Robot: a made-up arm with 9 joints.
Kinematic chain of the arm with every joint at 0, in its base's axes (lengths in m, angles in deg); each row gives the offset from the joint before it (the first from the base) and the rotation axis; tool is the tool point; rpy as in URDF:
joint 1: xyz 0.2 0 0.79 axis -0.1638 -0.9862 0.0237
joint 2: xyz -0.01 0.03 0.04 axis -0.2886 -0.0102 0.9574
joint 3: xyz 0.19 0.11 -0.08 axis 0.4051 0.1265 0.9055
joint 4: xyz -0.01 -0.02 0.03 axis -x
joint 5: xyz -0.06 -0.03 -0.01 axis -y
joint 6: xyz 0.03 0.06 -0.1 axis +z
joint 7: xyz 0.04 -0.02 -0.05 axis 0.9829 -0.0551 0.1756
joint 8: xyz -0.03 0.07 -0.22 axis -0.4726 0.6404 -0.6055
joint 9: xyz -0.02 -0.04 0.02 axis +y
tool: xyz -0.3 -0.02 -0.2 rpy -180 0 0
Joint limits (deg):
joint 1: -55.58..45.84
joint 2: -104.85..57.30
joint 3: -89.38..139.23
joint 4: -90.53..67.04
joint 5: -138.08..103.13
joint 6: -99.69..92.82
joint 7: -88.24..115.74
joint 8: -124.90..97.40
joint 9: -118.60..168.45
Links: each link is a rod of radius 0.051 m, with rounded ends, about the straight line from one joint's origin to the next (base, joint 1, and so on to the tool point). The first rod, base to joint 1, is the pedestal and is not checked.
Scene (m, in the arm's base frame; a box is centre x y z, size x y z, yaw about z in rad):
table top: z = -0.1
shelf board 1: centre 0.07 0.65 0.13 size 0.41 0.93 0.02 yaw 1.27
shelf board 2: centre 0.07 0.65 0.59 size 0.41 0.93 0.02 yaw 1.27
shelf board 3: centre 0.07 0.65 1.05 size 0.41 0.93 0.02 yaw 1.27
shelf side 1: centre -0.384 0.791 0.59 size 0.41 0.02 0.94 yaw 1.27
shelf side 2: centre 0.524 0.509 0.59 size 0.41 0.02 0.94 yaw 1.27
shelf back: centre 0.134 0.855 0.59 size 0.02 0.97 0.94 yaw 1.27
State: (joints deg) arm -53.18 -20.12 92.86 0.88 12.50 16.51 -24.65 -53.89 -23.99
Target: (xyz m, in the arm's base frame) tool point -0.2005 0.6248 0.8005
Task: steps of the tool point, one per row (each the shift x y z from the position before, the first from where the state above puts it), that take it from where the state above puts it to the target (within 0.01 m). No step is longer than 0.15 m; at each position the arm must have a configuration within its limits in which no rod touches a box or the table.
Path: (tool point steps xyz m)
1: -0.0923 -0.0614 0.0316
2: -0.0733 -0.0712 0.0212
3: -0.0573 -0.0795 0.0098
4: -0.0429 -0.0884 -0.0037
5: -0.0268 -0.0976 -0.0211
6: 0.0021 0.0613 0.0662
7: 0.0117 0.0620 0.0675
8: 0.0232 0.0657 0.0670
9: 0.0376 0.0712 0.0645
10: 0.0549 0.0769 0.0584
11: 0.0748 0.0801 0.0486

